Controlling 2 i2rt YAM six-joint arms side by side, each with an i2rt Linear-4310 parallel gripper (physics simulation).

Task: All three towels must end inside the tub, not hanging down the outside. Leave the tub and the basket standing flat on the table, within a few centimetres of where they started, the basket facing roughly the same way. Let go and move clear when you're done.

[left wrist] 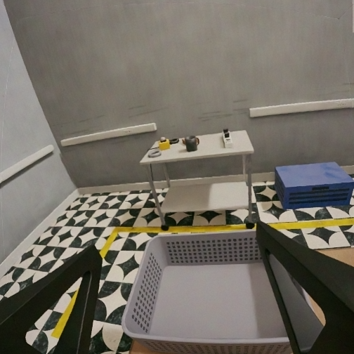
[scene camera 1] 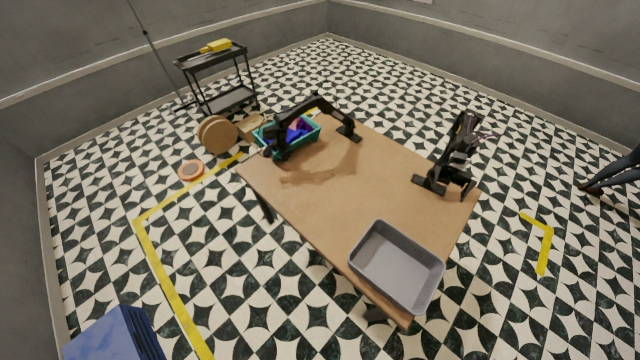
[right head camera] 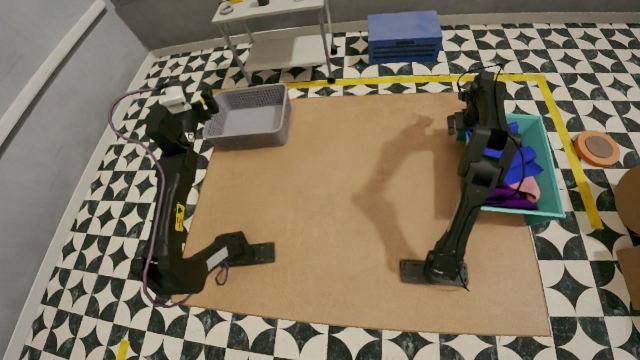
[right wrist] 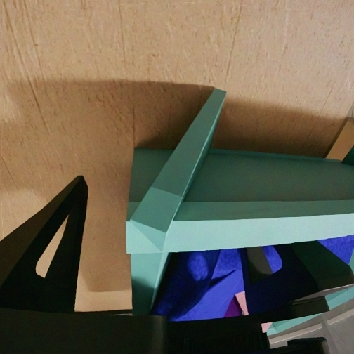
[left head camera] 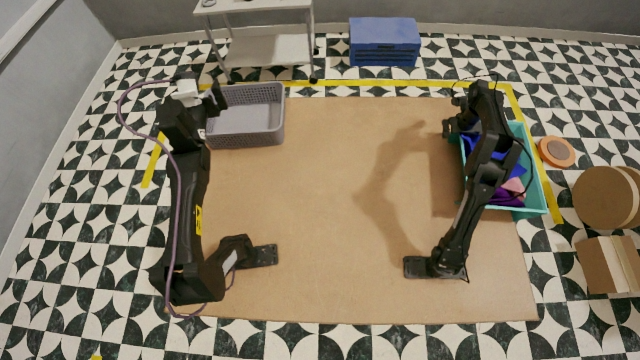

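Observation:
The teal tub point(left head camera: 536, 185) point(right head camera: 550, 185) point(scene camera 1: 311, 134) point(right wrist: 280, 232) holds a blue towel point(left head camera: 517, 171) point(right head camera: 525, 170) point(scene camera 1: 296, 136) point(right wrist: 190, 280), a purple towel point(left head camera: 505, 199) point(right head camera: 515, 199) and a pink towel point(left head camera: 515, 186) point(right head camera: 530, 189). My right gripper point(right wrist: 161, 181) is open, one finger outside the tub's corner and the other over the blue towel inside. The right arm hides part of the tub and towels in both head views. The grey basket point(left head camera: 245, 140) point(right head camera: 250, 142) point(scene camera 1: 420, 245) point(left wrist: 210, 250) stands upright and empty. My left gripper point(right head camera: 209, 102) point(left wrist: 173, 242) is open near it.
The brown table top point(left head camera: 325, 225) point(right head camera: 325, 225) point(scene camera 1: 350, 200) bears both arm bases. A white cart point(left head camera: 270, 50) point(left wrist: 200, 155) and a blue chest point(left head camera: 384, 42) point(left wrist: 315, 185) stand on the floor beyond. Round brown objects point(left head camera: 602, 197) point(scene camera 1: 217, 135) stand beside the tub's end of the table.

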